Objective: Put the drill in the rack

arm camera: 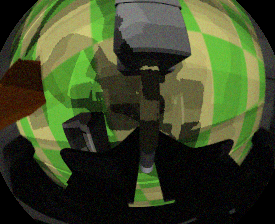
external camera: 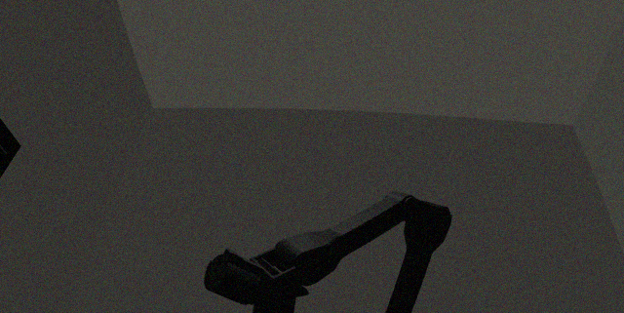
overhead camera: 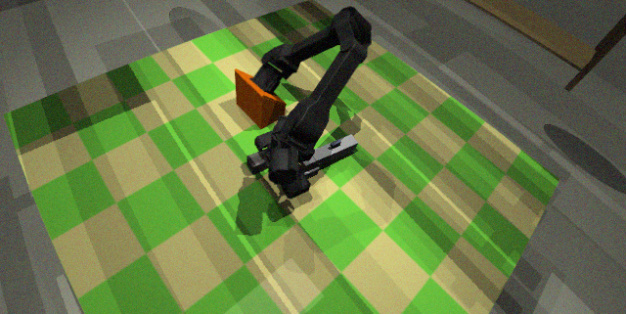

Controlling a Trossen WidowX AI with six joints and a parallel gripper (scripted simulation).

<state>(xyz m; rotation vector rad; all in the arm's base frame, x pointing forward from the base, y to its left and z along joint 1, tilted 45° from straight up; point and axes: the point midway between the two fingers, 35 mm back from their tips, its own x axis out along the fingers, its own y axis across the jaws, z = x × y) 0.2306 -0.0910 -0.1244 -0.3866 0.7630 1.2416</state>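
My gripper tip is 40 mm to the right of the drill, 30 mm below it and 10 mm short of it. Also, from my gripper tip: grey housing block (140 mm to the left, 50 mm ahead, 20 mm above); dark key (170 mm to the left, 50 mm ahead, 40 mm above).
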